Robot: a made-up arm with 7 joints. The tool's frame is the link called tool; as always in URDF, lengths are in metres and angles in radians. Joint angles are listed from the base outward. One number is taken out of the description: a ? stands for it. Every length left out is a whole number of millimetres.
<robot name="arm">
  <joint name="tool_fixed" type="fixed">
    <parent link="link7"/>
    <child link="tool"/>
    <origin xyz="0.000 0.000 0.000" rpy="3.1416 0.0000 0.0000"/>
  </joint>
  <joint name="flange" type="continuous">
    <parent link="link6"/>
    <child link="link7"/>
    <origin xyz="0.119 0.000 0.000"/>
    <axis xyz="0 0 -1"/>
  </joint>
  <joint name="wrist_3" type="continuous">
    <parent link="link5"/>
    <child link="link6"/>
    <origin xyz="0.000 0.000 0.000"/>
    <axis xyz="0 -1 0"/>
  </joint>
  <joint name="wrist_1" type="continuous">
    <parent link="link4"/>
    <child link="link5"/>
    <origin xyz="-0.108 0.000 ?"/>
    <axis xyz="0 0 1"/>
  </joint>
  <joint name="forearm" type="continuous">
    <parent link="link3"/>
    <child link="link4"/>
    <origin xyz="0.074 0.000 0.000"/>
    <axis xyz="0 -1 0"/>
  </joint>
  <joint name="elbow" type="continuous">
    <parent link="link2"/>
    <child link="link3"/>
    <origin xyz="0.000 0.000 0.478"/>
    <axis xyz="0 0 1"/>
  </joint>
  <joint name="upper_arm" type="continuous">
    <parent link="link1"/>
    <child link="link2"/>
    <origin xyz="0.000 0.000 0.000"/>
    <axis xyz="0 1 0"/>
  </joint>
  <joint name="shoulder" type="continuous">
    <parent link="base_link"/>
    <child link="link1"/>
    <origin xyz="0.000 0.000 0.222"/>
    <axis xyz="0 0 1"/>
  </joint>
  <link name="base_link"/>
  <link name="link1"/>
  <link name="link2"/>
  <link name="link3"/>
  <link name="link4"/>
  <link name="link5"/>
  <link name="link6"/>
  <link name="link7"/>
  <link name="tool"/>
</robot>
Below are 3 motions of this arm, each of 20 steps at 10 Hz.
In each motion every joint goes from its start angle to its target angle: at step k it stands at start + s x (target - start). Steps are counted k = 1, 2, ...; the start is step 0. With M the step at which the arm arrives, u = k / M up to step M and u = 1 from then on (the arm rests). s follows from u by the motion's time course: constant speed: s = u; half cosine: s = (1 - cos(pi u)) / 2; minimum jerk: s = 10 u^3 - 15 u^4 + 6 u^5.
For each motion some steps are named. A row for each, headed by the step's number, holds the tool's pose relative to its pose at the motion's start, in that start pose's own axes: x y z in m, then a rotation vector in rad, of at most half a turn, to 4 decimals.
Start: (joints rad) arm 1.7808 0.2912 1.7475 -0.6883 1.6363 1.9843 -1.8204
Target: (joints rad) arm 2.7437 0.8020 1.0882 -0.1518 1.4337 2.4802 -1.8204
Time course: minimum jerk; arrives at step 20
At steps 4, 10, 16, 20:
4: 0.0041 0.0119 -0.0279 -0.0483 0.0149 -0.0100
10: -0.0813 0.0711 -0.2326 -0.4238 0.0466 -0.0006
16: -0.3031 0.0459 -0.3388 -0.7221 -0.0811 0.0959
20: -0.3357 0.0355 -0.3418 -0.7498 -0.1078 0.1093

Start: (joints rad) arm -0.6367 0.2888 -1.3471 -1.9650 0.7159 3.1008 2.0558
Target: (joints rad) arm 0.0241 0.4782 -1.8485 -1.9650 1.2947 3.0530 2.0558
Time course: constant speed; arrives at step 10
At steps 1, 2, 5, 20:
1: -0.0076 0.0117 -0.0091 -0.0030 -0.0146 0.0316
2: -0.0152 0.0231 -0.0198 -0.0062 -0.0315 0.0638
5: -0.0372 0.0552 -0.0606 -0.0199 -0.0970 0.1649
20: -0.0653 0.0990 -0.1544 -0.0733 -0.2509 0.3554

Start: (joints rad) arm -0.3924 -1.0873 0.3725 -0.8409 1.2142 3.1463 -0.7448
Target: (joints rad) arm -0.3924 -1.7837 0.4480 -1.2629 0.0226 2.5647 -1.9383
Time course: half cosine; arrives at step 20
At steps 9, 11, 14, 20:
9: 0.0963 -0.2202 -0.0869 0.2618 -0.0913 -1.0854
11: 0.1121 -0.3004 -0.1323 0.3380 -0.1142 -1.4952
14: 0.1153 -0.4030 -0.2037 0.4202 -0.1549 -2.0617
20: 0.0999 -0.4874 -0.2780 0.4708 -0.2270 -2.5987

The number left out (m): 0.501
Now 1 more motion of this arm.
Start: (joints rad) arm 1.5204 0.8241 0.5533 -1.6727 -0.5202 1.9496 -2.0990
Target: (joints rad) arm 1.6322 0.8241 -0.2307 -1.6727 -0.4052 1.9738 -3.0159
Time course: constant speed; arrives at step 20
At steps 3, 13, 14, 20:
3: -0.0443 -0.0392 0.0349 0.0543 0.0157 -0.0473
13: -0.1626 -0.2108 0.1200 0.2083 0.0969 -0.1944
14: -0.1716 -0.2307 0.1254 0.2212 0.1069 -0.2081
20: -0.2127 -0.3578 0.1457 0.2892 0.1719 -0.2865

